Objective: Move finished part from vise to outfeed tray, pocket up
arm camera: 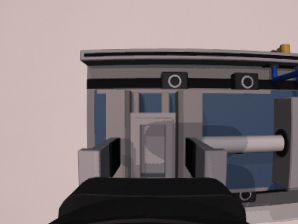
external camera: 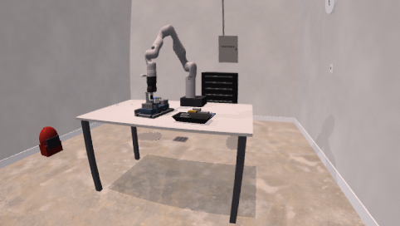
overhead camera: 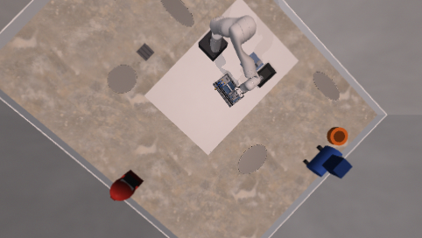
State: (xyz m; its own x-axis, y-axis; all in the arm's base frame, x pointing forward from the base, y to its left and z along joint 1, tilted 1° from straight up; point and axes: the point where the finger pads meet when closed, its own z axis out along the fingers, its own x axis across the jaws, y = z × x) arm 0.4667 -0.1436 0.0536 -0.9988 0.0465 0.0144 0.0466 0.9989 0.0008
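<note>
Right now my hand is 90 mm past the screw rod and 60 mm above it. Also, from my hand: orange block (320 mm to the left, 110 mm below, 80 mm behind); then blue plate (370 mm to the left, 130 mm below, 120 mm behind); then vise (100 mm below, 70 mm behind).
</note>
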